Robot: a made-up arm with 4 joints. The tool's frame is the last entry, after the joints. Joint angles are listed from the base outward. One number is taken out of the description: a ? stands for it. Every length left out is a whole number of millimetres.
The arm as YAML. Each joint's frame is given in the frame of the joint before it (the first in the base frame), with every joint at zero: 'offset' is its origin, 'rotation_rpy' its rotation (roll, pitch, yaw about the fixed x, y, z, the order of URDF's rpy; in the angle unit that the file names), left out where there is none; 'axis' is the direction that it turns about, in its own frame. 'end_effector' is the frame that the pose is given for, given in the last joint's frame.
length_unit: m
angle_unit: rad
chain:
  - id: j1
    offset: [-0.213, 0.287, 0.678]
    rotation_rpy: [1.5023, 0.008, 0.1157]
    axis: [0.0, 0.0, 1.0]
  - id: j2
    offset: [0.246, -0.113, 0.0]
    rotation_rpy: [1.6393, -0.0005, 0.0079]
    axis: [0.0, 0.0, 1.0]
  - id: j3
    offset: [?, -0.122, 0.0]
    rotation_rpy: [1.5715, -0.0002, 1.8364]
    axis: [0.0, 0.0, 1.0]
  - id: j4
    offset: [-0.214, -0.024, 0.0]
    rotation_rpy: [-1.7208, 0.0, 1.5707]
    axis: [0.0, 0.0, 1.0]
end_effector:
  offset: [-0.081, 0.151, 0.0]
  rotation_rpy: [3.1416, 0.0, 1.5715]
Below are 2 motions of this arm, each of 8 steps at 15 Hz.
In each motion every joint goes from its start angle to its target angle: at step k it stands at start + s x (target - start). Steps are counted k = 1, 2, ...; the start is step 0. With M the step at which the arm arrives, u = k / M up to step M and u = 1 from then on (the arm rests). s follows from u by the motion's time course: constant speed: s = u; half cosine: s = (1 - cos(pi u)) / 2; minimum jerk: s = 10 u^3 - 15 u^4 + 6 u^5.
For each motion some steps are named. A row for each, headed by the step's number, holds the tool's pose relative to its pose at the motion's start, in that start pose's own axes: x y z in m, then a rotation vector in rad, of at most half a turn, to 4 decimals.
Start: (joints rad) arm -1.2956 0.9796 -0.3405 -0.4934
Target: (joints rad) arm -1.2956 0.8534 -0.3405 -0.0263
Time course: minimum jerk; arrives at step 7
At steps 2, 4, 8:
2: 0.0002 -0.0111 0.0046 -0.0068 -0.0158 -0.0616
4: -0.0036 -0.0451 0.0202 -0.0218 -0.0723 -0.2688
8: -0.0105 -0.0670 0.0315 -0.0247 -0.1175 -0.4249

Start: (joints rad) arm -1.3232 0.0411 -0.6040 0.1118
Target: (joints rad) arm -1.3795 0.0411 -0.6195 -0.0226
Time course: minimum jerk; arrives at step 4
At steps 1, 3, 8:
1: 0.0015 0.0029 -0.0003 0.0029 -0.0025 0.0087
3: 0.0132 0.0253 -0.0022 0.0239 -0.0235 0.0753
8: 0.0147 0.0283 -0.0023 0.0265 -0.0264 0.0840

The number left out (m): -0.115
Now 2 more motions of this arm.
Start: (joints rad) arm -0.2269 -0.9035 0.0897 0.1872
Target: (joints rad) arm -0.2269 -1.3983 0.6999 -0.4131
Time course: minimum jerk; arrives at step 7
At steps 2, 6, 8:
2: 0.0317 -0.0005 0.0292 -0.0776 -0.0830 0.0905
6: 0.1328 0.0025 0.2114 -0.6560 -0.3914 0.4619
8: 0.1339 0.0024 0.2162 -0.6743 -0.3950 0.4681

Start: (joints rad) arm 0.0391 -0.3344 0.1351 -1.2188
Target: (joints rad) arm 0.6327 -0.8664 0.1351 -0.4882
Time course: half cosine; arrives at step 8
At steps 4, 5, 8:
4: -0.0063 -0.0778 0.0930 -0.2268 -0.2458 -0.1234
5: -0.0094 -0.0982 0.1363 -0.2749 -0.3752 -0.1724
8: -0.0205 -0.1213 0.2078 -0.2957 -0.6107 -0.2505

